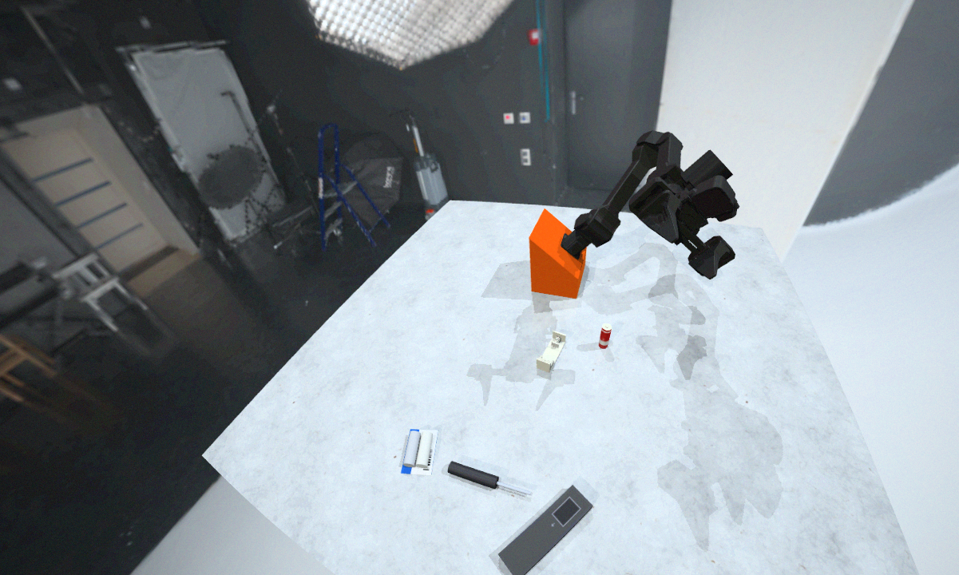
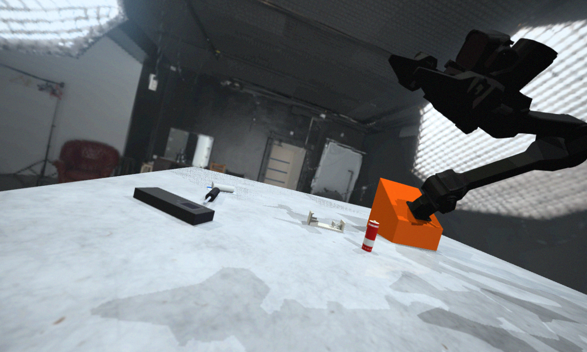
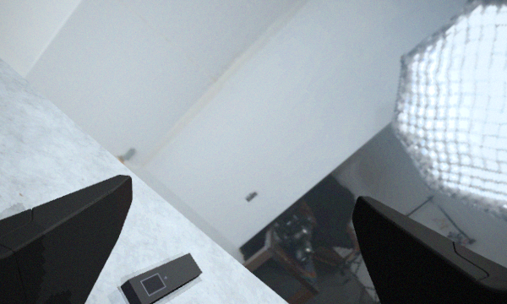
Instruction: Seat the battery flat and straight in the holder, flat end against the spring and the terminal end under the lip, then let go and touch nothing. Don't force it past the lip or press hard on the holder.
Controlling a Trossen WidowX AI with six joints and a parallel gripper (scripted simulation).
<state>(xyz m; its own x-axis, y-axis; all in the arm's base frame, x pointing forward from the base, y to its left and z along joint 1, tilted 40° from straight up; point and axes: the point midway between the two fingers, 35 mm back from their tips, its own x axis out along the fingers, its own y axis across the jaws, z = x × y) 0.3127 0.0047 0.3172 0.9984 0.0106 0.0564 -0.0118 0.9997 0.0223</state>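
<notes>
Now: gripper tip 11 cm past the white battery, 9 cm to the left of it and 30 cm above it. Round my gripper tip: black-handled tool (25 cm ahead, 24 cm to the right, 32 cm below); flat black device (30 cm ahead, 13 cm to the right, 32 cm below).
</notes>
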